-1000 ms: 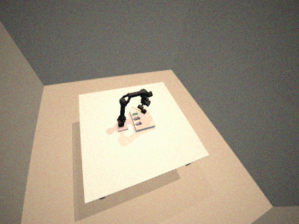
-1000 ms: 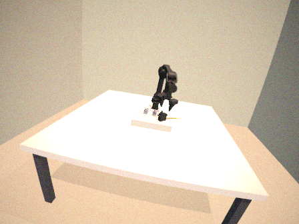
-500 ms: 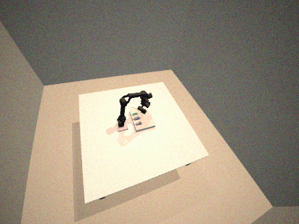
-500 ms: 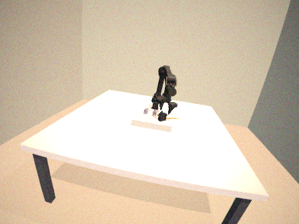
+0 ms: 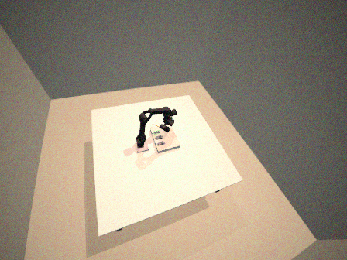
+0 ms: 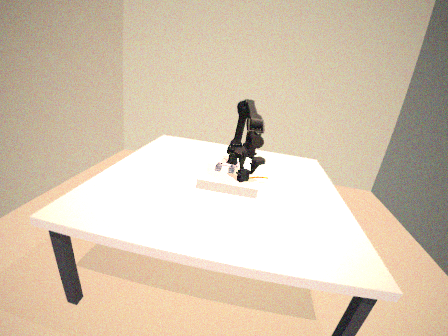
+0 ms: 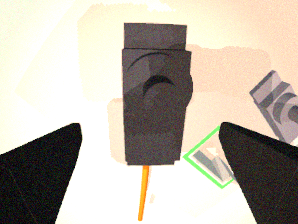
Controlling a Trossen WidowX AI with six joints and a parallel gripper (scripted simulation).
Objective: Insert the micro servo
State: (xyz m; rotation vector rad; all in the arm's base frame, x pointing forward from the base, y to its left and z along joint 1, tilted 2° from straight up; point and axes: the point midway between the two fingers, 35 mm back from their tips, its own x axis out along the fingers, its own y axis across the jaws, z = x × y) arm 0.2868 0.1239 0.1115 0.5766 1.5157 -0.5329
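The pale deck lies 20 mm ahead of my gripper tip, 80 mm to the right of it and 70 mm below it.
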